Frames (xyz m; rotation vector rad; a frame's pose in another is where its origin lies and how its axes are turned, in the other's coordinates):
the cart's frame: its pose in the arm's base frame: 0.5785 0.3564 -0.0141 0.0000 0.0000 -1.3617
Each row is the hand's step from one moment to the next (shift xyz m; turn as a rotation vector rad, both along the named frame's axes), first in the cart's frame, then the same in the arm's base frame.
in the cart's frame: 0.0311 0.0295 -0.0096 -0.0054 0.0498 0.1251
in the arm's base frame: 0.0353 -0.0243 -0.0096 0.0476 0.0156 0.1251
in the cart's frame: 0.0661 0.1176 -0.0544 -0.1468 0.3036 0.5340
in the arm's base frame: 0.1288 -0.0402 -0.0544 0.2665 0.2066 0.5340
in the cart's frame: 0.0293 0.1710 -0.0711 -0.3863 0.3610 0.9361
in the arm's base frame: 0.1734 0.0068 -0.0711 0.2730 0.4528 0.9361
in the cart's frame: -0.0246 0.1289 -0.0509 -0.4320 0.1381 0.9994
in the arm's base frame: 0.1210 0.0508 -0.0509 0.0454 0.4513 0.9994
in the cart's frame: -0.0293 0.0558 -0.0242 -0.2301 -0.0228 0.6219
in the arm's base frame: 0.0485 0.0402 -0.0242 -0.0701 0.2204 0.6219
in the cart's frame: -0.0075 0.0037 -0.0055 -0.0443 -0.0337 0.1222
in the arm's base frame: 0.0021 0.0081 -0.0055 -0.0422 0.0363 0.1222
